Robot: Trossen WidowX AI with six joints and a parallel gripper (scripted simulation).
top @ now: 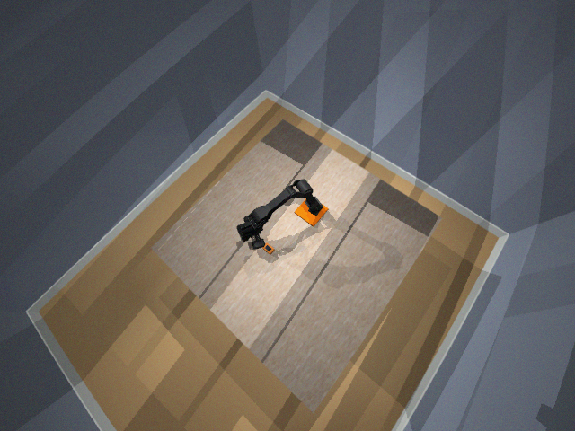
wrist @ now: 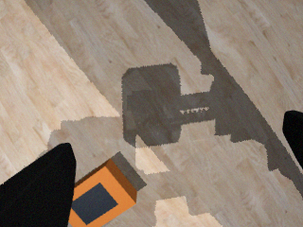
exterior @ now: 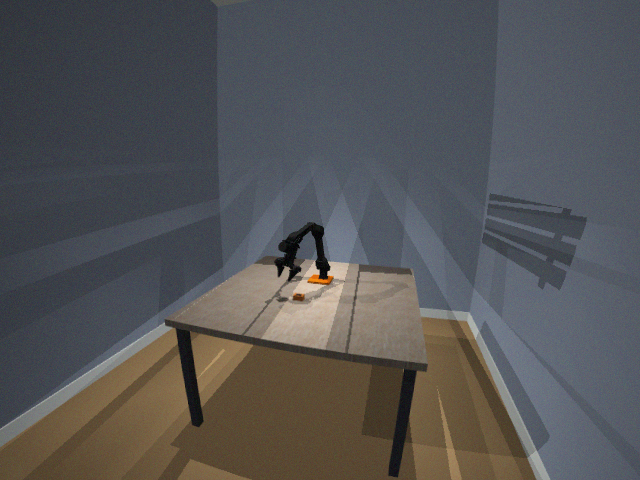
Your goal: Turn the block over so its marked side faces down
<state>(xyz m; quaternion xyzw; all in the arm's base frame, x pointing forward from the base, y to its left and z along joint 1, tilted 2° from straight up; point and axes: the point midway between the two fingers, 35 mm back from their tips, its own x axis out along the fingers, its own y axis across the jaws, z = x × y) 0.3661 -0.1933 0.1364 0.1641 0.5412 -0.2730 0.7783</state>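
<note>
My gripper tip is now 1 cm past the orange block, 9 cm to the right of it and 10 cm above it.
</note>
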